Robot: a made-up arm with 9 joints. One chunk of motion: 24 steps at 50 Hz.
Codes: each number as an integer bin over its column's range. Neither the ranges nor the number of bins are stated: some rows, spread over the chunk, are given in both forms.
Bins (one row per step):
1: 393 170 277 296 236 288 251 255 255
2: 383 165 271 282 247 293 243 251 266
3: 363 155 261 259 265 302 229 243 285
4: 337 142 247 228 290 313 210 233 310
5: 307 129 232 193 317 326 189 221 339
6: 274 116 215 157 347 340 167 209 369
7: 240 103 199 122 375 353 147 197 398
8: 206 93 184 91 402 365 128 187 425
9: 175 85 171 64 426 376 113 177 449
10: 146 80 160 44 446 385 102 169 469
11: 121 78 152 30 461 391 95 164 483
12: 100 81 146 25 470 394 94 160 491
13: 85 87 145 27 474 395 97 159 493
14: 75 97 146 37 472 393 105 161 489
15: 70 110 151 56 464 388 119 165 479
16: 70 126 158 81 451 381 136 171 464
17: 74 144 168 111 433 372 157 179 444
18: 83 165 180 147 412 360 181 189 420
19: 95 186 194 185 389 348 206 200 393
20: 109 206 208 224 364 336 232 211 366
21: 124 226 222 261 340 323 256 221 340
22: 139 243 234 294 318 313 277 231 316
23: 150 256 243 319 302 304 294 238 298
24: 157 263 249 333 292 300 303 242 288
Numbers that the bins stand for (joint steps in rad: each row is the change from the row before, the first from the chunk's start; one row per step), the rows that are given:
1: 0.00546 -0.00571 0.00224 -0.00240 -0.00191 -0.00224 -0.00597 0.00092 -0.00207
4: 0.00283 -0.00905 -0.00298 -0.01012 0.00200 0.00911 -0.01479 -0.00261 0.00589
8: -0.00332 -0.01490 -0.01395 -0.02567 0.01011 0.03271 -0.03245 -0.00999 0.02255
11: -0.00732 -0.01669 -0.01953 -0.03259 0.01438 0.04452 -0.03955 -0.01368 0.03095
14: -0.00948 -0.01442 -0.02057 -0.03180 0.01518 0.04543 -0.03740 -0.01416 0.03181
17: -0.00952 -0.00881 -0.01674 -0.02340 0.01235 0.03589 -0.02620 -0.01128 0.02530
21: -0.00718 0.00098 -0.00733 -0.00638 0.00562 0.01365 -0.00489 -0.00454 0.01024
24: -0.00563 0.00540 -0.00263 0.00180 0.00214 0.00320 0.00523 -0.00117 0.00271
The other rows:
2: 0.00499 -0.00630 0.00120 -0.00399 -0.00112 0.00003 -0.00769 0.00028 -0.00048
3: 0.00405 -0.00750 -0.00054 -0.00660 0.00019 0.00411 -0.01070 -0.00101 0.00227
5: 0.00142 -0.01060 -0.00559 -0.01409 0.00395 0.01501 -0.01932 -0.00454 0.01009
6: -0.00013 -0.01215 -0.00855 -0.01818 0.00613 0.02136 -0.02405 -0.00646 0.01444
7: -0.00173 -0.01370 -0.01134 -0.02215 0.00815 0.02727 -0.02836 -0.00839 0.01864
9: -0.00478 -0.01585 -0.01622 -0.02874 0.01185 0.03771 -0.03568 -0.01160 0.02602
10: -0.00614 -0.01645 -0.01813 -0.03101 0.01329 0.04179 -0.03804 -0.01288 0.02892
12: -0.00830 -0.01633 -0.02057 -0.03316 0.01503 0.04588 -0.03977 -0.01432 0.03210
13: -0.00901 -0.01561 -0.02075 -0.03294 0.01532 0.04633 -0.03912 -0.01449 0.03239
15: -0.00971 -0.01287 -0.01970 -0.02964 0.01460 0.04316 -0.03438 -0.01352 0.03037
16: -0.00971 -0.01096 -0.01848 -0.02681 0.01366 0.03998 -0.03072 -0.01256 0.02819
18: -0.00910 -0.00630 -0.01465 -0.01932 0.01083 0.03044 -0.02104 -0.00967 0.02182
19: -0.00854 -0.00380 -0.01221 -0.01500 0.00917 0.02500 -0.01566 -0.00791 0.01791
20: -0.00788 -0.00141 -0.00977 -0.01058 0.00736 0.01955 -0.01006 -0.00614 0.01400
22: -0.00647 0.00301 -0.00524 -0.00263 0.00403 0.00911 -0.00037 -0.00293 0.00676
23: -0.00595 0.00456 -0.00368 0.00021 0.00287 0.00502 0.00329 -0.00181 0.00415

